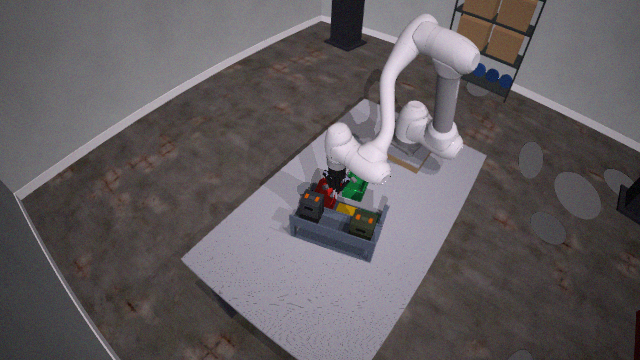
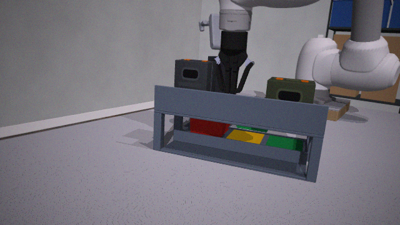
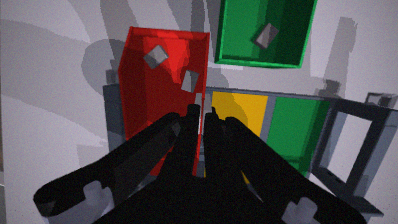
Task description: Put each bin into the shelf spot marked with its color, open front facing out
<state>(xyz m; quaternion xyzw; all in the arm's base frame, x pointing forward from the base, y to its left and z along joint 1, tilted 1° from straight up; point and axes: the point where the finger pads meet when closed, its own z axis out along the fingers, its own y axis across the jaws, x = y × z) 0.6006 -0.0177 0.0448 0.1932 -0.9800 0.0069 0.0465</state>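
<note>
Right now my hand is 10 mm short of the red bin, 50 mm to the left of it and 40 mm above it. The rest, counted from my hand: olive box: 90 mm ahead, 230 mm to the left, 60 mm above; then green bin: 160 mm behind, 10 mm to the left, 50 mm below; then dark grey box: 180 mm ahead, 20 mm to the left, 70 mm above.
</note>
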